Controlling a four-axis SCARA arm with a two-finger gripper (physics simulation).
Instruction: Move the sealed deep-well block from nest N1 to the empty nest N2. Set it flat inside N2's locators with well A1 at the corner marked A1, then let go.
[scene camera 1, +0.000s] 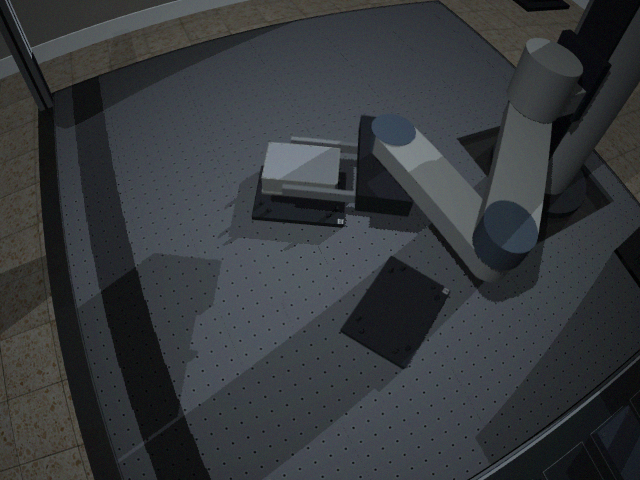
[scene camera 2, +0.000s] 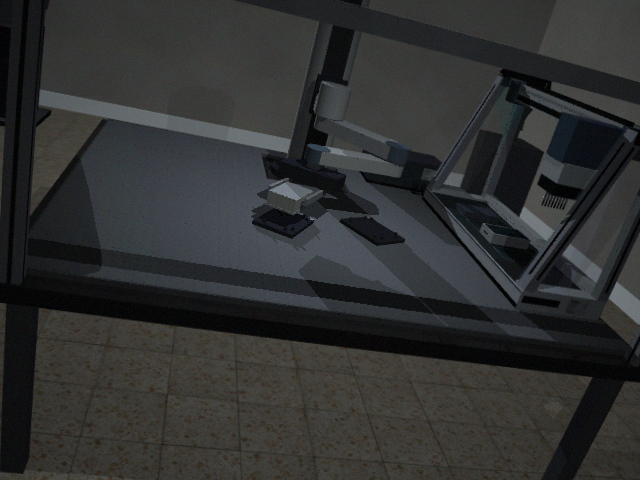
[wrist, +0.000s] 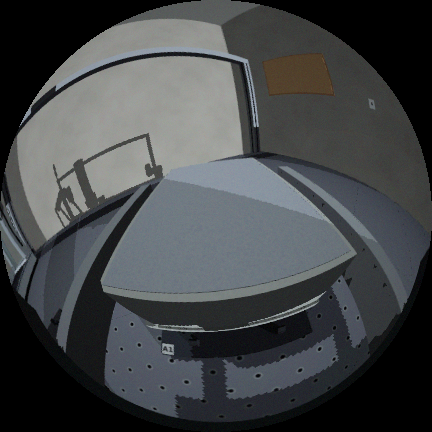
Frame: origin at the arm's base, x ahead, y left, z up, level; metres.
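Seen in the pictures: gripper, between the fingertips: (scene camera 1: 286, 164) (scene camera 2: 287, 195) (wrist: 214, 183).
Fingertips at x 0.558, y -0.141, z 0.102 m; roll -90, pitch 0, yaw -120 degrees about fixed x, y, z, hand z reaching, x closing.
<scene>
Pixels of each thing's top centre, then the offset from my fingertips to it. "pt": a spot on its surface instead. Level surfaces: height alone.
- sealed deep-well block, centre of its top: (wrist: 214, 183) (scene camera 1: 302, 162) (scene camera 2: 291, 190) 0.010 m up, 0.022 m back, 0.013 m left
- dark nest N1, centre of its top: (wrist: 226, 265) (scene camera 1: 300, 189) (scene camera 2: 285, 216) 0.068 m down, 0.022 m back, 0.012 m left
- N1's white A1 tag, a spot on its surface: (wrist: 167, 349) (scene camera 1: 340, 221) pt 0.077 m down, 0.062 m back, 0.097 m left
- perforated table top, height of its surface: 0.089 m down
- framed instrument with a blue pipetting head, a spot on its surface: (scene camera 2: 584, 139) pt 0.355 m up, 0.219 m ahead, 0.643 m left
The sealed deep-well block (scene camera 1: 316, 161) (scene camera 2: 292, 192) (wrist: 225, 240) is pale, with a flat top. My gripper (scene camera 1: 287, 164) (scene camera 2: 286, 197) (wrist: 214, 183) is shut on its two opposite sides. The block looks level and hangs above the dark nest N1 (scene camera 1: 299, 212) (scene camera 2: 291, 233) (wrist: 250, 346), with a gap below. N1's white A1 tag (scene camera 1: 340, 221) (wrist: 167, 349) shows at one corner. The other dark nest, N2 (scene camera 1: 395, 312) (scene camera 2: 372, 230), is empty and turned at an angle, with small locators and its A1 tag (scene camera 1: 445, 291). The block's own well A1 cannot be made out.
The nests lie on a perforated table top (scene camera 1: 258, 310) (scene camera 2: 165, 206). The arm's elbow (scene camera 1: 505, 232) (scene camera 2: 398, 152) is to the right of the gripper. A framed instrument with a blue pipetting head (scene camera 2: 584, 139) stands on the right in scene camera 2. Broad shadows cross the table.
</scene>
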